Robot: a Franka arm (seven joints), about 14 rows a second.
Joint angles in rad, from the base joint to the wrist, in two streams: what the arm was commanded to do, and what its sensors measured. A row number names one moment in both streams.
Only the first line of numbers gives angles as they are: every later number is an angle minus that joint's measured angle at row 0.
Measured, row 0:
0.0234, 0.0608, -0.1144, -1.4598, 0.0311, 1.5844, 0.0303
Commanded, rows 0 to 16:
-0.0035, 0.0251, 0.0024, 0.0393, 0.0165, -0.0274, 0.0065
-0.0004, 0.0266, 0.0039, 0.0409, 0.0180, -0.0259, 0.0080
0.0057, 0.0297, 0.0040, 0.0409, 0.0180, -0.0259, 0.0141
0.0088, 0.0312, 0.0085, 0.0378, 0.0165, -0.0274, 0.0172
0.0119, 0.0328, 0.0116, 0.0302, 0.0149, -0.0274, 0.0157
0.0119, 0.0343, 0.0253, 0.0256, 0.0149, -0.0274, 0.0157
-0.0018, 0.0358, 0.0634, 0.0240, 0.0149, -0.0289, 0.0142
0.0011, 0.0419, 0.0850, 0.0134, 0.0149, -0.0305, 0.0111
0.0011, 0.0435, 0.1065, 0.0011, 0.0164, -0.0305, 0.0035
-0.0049, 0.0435, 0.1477, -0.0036, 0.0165, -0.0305, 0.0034
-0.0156, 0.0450, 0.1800, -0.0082, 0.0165, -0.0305, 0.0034
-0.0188, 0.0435, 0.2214, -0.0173, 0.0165, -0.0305, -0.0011
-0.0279, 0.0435, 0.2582, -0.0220, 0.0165, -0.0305, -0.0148
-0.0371, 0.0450, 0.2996, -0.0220, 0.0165, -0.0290, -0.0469
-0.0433, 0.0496, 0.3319, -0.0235, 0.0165, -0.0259, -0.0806
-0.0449, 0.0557, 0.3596, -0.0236, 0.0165, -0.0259, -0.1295
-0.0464, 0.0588, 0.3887, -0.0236, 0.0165, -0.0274, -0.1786
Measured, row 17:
-0.0201, 0.0528, 0.3341, -0.0223, 0.0049, -0.0184, -0.0778
